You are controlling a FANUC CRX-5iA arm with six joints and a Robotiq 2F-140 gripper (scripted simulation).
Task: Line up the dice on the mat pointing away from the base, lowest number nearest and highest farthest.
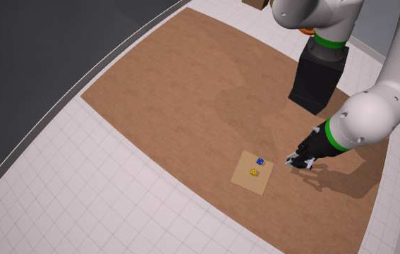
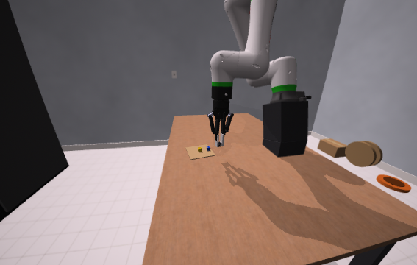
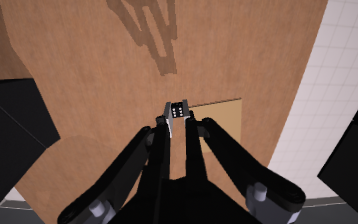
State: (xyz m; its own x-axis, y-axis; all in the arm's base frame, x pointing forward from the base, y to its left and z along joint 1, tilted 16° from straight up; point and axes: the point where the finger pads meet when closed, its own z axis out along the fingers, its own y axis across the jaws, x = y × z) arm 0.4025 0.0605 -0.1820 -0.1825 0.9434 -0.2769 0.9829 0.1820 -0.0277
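Right now the yellow die is 10 cm ahead of my hand, 8 cm to the right of it and 9 cm below it. The rest, counted from my hand: blue die (4 cm ahead, 9 cm to the right, 9 cm below); tan mat (10 cm ahead, 8 cm to the right, 10 cm below); black die (2 cm below).
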